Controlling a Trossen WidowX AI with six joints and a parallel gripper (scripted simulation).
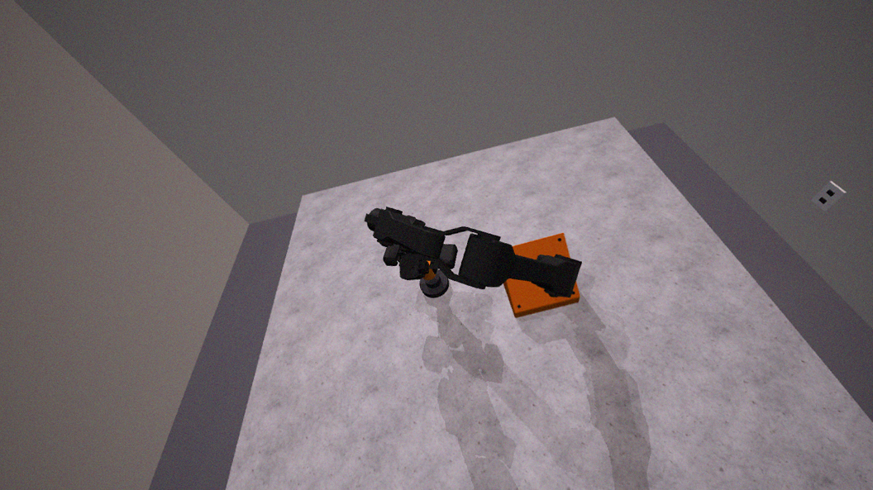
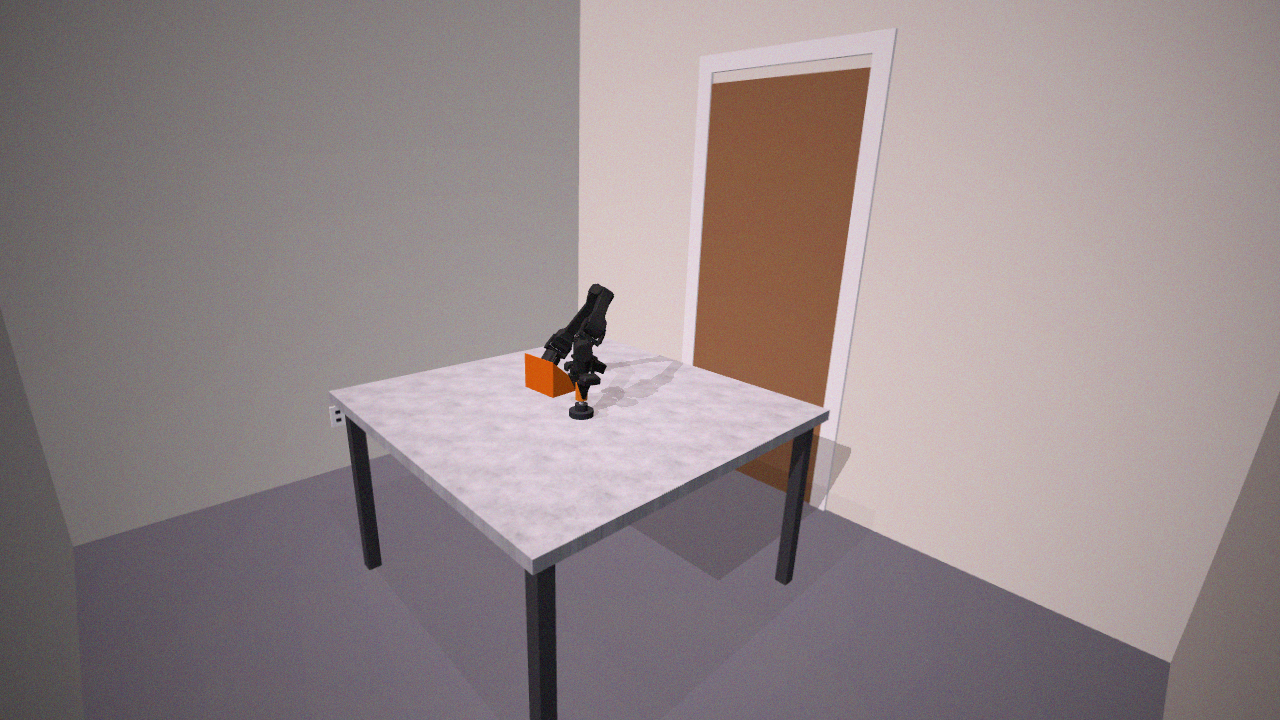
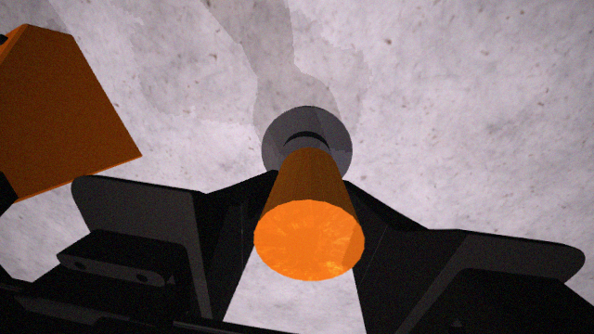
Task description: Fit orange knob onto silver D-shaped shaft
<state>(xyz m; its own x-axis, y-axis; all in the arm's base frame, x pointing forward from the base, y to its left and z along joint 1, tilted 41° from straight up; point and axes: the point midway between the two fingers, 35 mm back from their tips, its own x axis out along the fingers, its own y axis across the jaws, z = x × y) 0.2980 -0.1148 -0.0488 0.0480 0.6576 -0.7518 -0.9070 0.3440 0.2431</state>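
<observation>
Right now my gripper tip is 4 cm below the orange knob. Round my gripper tip: round pedestal 4 cm below.
</observation>
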